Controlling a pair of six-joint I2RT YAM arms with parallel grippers.
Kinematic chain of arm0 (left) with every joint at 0, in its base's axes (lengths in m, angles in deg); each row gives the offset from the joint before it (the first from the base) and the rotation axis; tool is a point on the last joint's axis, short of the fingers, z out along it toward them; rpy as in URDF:
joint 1: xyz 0 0 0.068 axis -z
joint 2: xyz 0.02 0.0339 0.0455 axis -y
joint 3: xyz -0.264 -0.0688 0 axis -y
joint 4: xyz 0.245 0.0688 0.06 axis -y
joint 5: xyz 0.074 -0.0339 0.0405 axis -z
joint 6: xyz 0.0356 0 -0.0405 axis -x
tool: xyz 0 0 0 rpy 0 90 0
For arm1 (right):
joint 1: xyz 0 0 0.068 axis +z
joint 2: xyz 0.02 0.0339 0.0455 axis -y
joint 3: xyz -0.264 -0.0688 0 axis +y
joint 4: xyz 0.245 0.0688 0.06 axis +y
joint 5: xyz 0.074 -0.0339 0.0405 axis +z
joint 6: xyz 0.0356 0 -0.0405 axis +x
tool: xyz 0 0 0 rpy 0 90 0
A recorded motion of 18 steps. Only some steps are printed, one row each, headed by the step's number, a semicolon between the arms.
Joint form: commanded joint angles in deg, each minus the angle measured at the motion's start. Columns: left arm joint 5, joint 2, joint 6, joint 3, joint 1, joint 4; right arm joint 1, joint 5, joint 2, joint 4, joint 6, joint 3.
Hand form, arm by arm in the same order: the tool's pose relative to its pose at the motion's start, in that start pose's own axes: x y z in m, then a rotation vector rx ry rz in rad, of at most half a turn. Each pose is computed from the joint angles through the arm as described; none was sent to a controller.
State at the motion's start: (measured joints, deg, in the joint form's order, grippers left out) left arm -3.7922 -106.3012 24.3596 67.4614 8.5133 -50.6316; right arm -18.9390 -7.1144 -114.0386 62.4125 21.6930 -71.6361
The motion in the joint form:
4: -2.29 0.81 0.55 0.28 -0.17 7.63; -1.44 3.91 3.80 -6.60 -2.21 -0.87
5: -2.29 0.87 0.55 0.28 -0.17 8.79; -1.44 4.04 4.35 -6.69 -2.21 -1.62
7: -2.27 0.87 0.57 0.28 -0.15 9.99; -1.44 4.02 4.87 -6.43 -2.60 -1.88
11: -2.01 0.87 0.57 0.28 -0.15 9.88; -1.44 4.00 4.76 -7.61 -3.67 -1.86
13: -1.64 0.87 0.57 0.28 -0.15 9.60; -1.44 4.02 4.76 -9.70 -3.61 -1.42
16: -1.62 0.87 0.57 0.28 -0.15 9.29; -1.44 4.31 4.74 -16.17 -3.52 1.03
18: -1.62 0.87 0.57 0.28 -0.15 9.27; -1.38 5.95 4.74 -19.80 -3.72 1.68
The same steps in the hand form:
4: -0.0149 -0.0036 -0.0066 0.0266 -0.1543 -0.0256; -0.0107 -0.0054 -0.0233 -0.1355 -0.1560 0.0040
5: -0.0168 -0.0044 -0.0073 0.0354 -0.1736 -0.0275; -0.0119 -0.0057 -0.0297 -0.1458 -0.1780 0.0060
7: -0.0189 -0.0054 -0.0077 0.0445 -0.1925 -0.0292; -0.0112 -0.0066 -0.0335 -0.1479 -0.1871 0.0001
11: -0.0186 -0.0055 -0.0077 0.0479 -0.1889 -0.0286; -0.0134 -0.0057 -0.0333 -0.1518 -0.2059 -0.0167
13: -0.0180 -0.0055 -0.0076 0.0517 -0.1818 -0.0276; -0.0160 -0.0046 -0.0322 -0.1615 -0.2328 -0.0130
16: -0.0175 -0.0053 -0.0075 0.0498 -0.1768 -0.0271; -0.0208 -0.0015 -0.0239 -0.1891 -0.2968 -0.0057
18: -0.0175 -0.0053 -0.0075 0.0496 -0.1765 -0.0271; -0.0248 0.0016 -0.0233 -0.2322 -0.3376 -0.0111

